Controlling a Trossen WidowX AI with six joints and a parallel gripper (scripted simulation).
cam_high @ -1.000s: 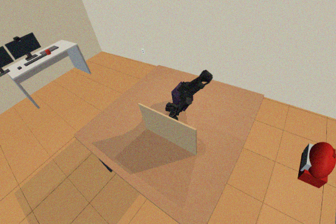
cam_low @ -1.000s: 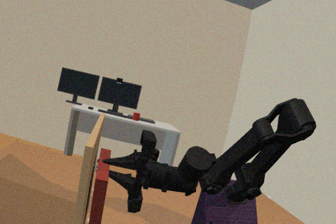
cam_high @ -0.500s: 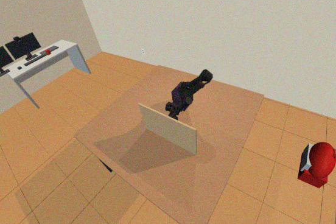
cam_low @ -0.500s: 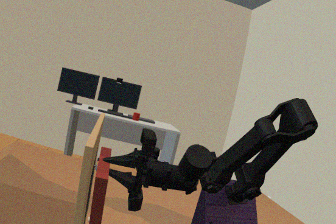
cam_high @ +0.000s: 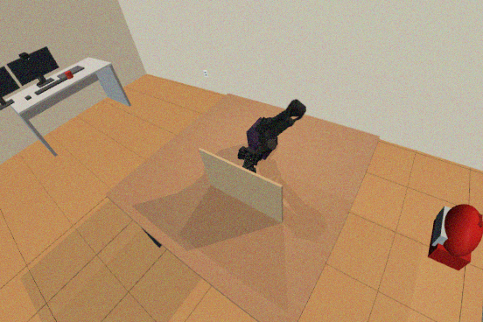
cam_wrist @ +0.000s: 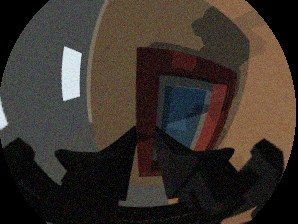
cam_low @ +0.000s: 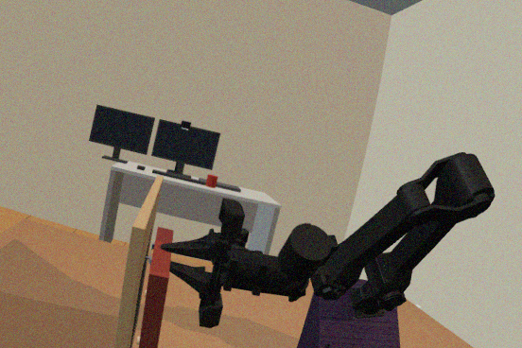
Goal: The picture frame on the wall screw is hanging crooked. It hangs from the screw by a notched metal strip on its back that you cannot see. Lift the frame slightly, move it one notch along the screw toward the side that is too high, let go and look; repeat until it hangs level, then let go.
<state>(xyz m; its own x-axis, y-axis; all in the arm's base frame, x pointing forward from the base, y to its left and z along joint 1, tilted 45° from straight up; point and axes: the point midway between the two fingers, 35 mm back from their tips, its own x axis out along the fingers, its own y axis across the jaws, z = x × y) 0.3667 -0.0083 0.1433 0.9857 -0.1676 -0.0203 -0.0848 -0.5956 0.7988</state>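
The picture frame is 50 mm below my gripper tip. The rest, counted from my gripper tip: wooden wall board: 20 mm ahead, 70 mm below.
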